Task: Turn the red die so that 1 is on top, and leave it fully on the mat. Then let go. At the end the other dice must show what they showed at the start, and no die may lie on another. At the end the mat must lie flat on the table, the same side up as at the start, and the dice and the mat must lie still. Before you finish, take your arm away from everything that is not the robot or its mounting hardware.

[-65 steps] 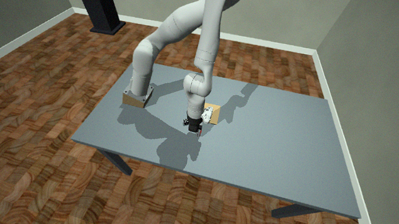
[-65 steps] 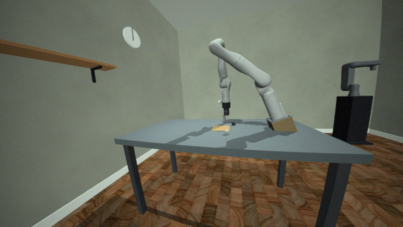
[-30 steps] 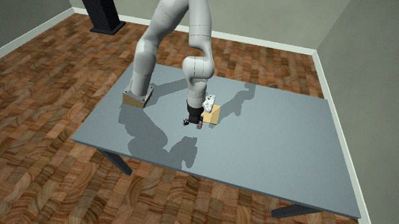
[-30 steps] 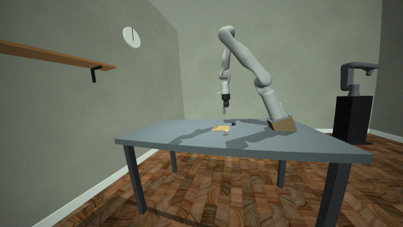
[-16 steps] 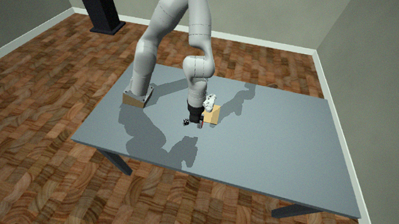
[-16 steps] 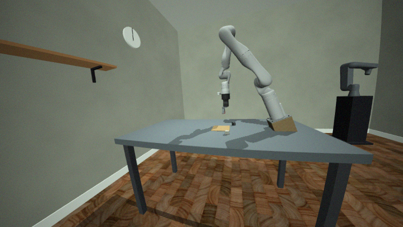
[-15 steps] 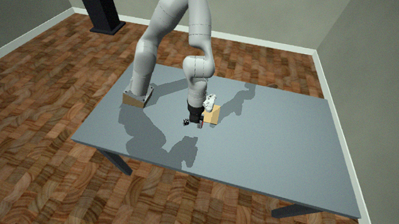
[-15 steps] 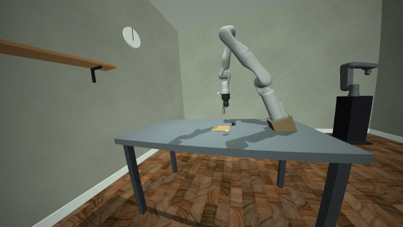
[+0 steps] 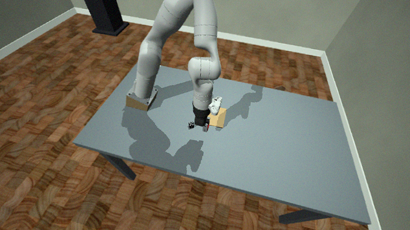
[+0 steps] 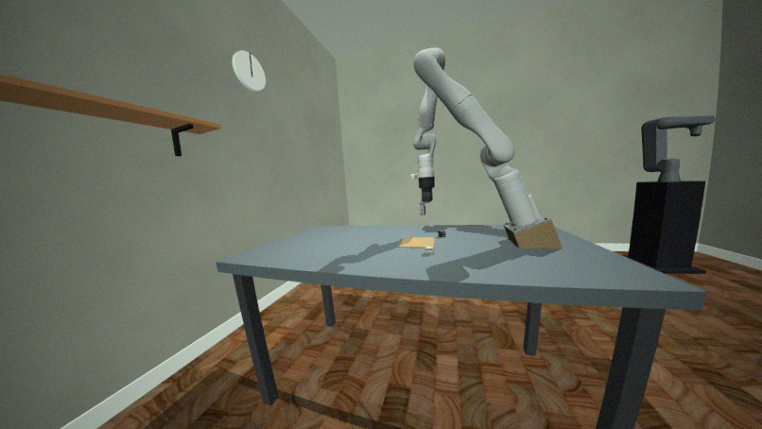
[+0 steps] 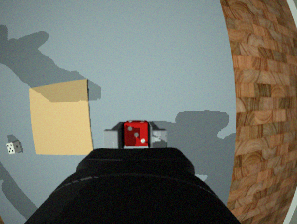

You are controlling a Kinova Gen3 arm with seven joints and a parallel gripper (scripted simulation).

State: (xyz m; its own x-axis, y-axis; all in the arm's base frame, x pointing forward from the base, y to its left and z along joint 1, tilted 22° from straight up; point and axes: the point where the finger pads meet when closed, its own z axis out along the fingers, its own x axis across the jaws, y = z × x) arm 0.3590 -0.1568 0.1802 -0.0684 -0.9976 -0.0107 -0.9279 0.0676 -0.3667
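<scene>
Right now my hand is 160 mm to the right of the tan mat, 120 mm above it and 20 mm short of it. Round my hand: black die (110 mm below, 90 mm behind, 60 mm to the left); red die (10 mm below); white die (290 mm to the left, 110 mm below, 40 mm behind).
</scene>
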